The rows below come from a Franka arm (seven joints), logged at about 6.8 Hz.
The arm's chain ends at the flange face. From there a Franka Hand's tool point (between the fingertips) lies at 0.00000 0.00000 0.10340 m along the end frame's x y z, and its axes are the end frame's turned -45 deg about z.
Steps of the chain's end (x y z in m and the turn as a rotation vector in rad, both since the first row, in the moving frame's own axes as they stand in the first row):
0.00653, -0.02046, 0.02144, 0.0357, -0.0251, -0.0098
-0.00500, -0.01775, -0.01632, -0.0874, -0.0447, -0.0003
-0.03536, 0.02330, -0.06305, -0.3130, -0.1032, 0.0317
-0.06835, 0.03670, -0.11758, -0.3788, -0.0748, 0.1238
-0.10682, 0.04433, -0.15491, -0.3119, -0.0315, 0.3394
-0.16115, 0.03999, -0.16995, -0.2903, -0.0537, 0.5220
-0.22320, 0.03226, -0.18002, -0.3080, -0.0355, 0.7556
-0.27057, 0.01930, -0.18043, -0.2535, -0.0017, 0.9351
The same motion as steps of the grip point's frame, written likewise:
0.01984, -0.01430, 0.02134, 0.0430, 0.0075, -0.0098
-0.00063, -0.01297, -0.01682, -0.0302, -0.0934, -0.0003
-0.07160, 0.00606, -0.06861, -0.1484, -0.2943, 0.0317
-0.10790, -0.00278, -0.12518, -0.2150, -0.3207, 0.1238
-0.13452, -0.02859, -0.15990, -0.1983, -0.2428, 0.3394
-0.17028, -0.07576, -0.17432, -0.1673, -0.2432, 0.5220
-0.21017, -0.12621, -0.18472, -0.1927, -0.2429, 0.7556
-0.22880, -0.17007, -0.18350, -0.1780, -0.1805, 0.9351

